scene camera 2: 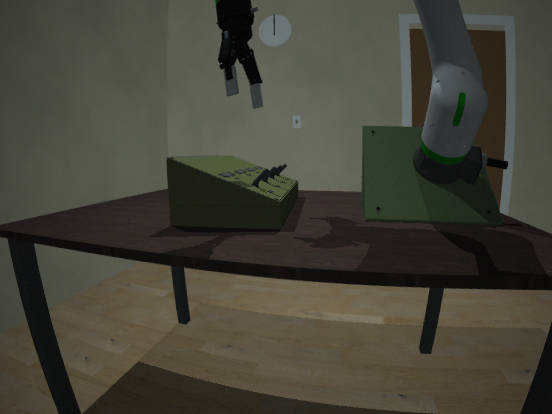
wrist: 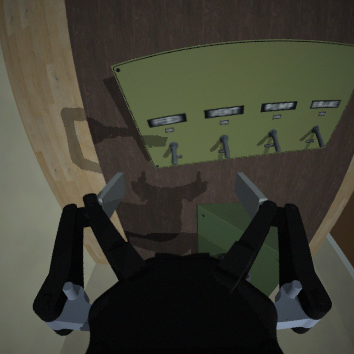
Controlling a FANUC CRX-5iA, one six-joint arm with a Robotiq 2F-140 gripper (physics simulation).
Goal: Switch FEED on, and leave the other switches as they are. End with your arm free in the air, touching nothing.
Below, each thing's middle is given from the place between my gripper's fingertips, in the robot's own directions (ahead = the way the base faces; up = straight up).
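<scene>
Olive switch box (scene camera 2: 204,191): 210 mm below my hand, 80 mm ahead of it, 140 mm to the right of it.
</scene>
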